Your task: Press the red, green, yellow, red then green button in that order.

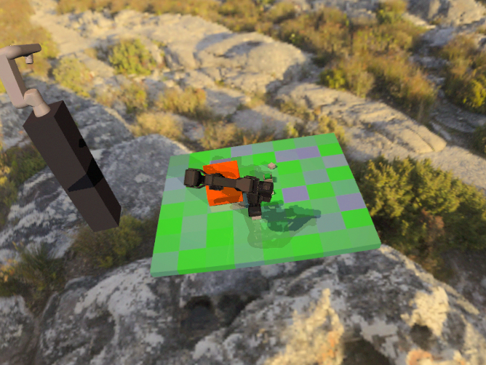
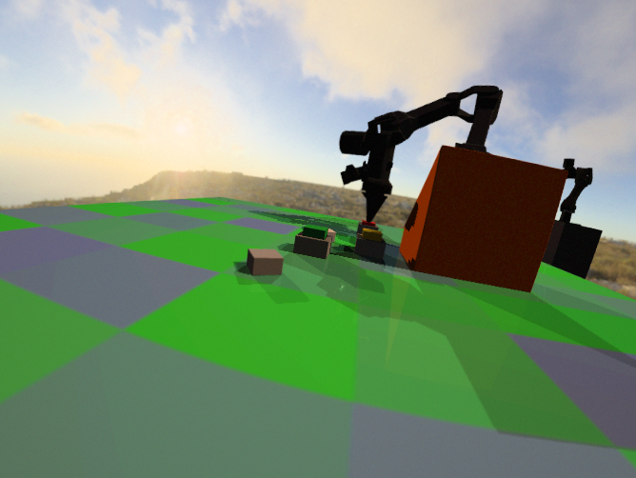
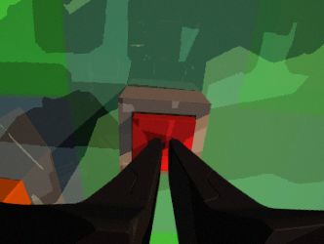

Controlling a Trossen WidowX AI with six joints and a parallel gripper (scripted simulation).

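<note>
Now: gripper tip 1 cm above the red button. Round my gripper tip: green button: 12 cm ahead, 24 cm to the left; then yellow button: 2 cm ahead, 19 cm to the left.
</note>
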